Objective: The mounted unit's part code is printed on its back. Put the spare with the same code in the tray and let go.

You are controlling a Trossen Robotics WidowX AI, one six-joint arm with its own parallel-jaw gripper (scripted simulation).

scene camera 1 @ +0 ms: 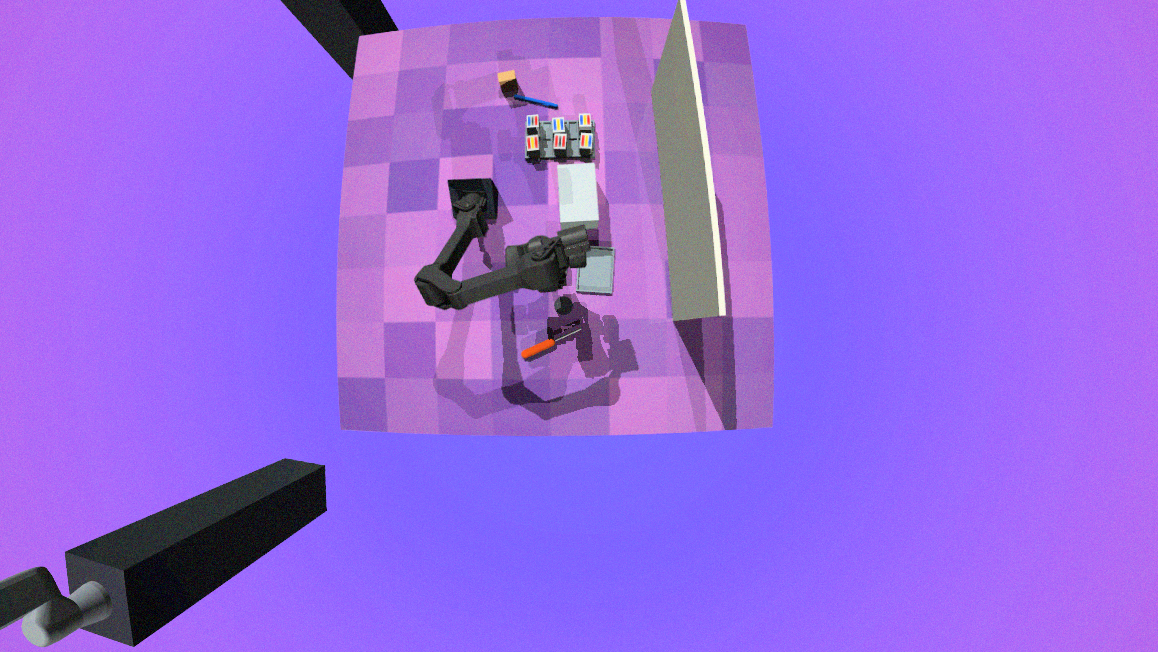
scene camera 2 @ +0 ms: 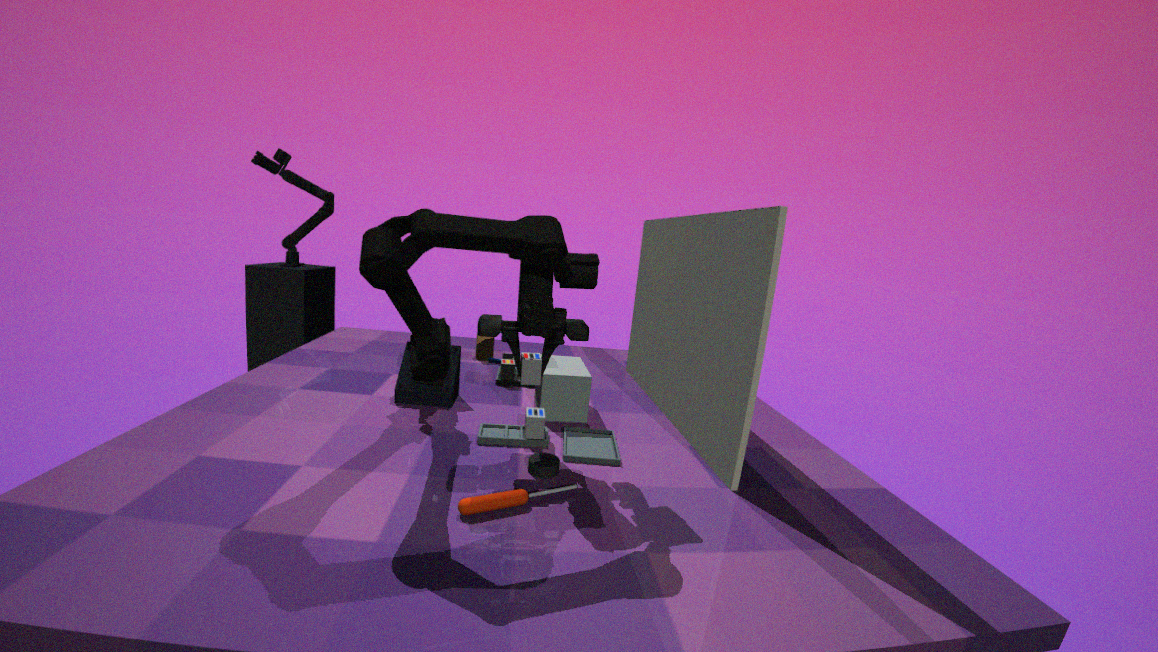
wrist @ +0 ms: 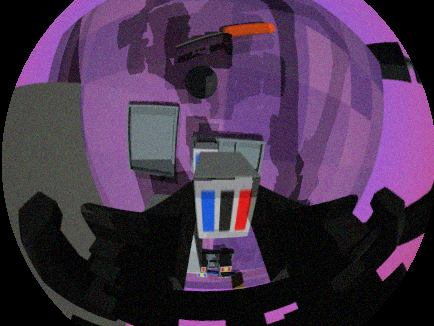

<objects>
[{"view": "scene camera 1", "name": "grey tray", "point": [597, 276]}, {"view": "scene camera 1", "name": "tall grey panel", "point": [694, 252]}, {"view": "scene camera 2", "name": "my gripper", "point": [530, 375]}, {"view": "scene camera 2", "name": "dark puck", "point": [541, 465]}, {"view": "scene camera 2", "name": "orange-handled screwdriver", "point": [471, 505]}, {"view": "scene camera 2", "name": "grey tray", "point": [580, 444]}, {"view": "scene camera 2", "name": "tall grey panel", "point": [706, 283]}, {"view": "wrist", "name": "my gripper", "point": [220, 183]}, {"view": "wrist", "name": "dark puck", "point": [201, 81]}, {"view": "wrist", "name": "grey tray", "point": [151, 131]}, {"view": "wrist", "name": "tall grey panel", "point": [51, 158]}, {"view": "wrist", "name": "low grey rack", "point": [253, 149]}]
</objects>
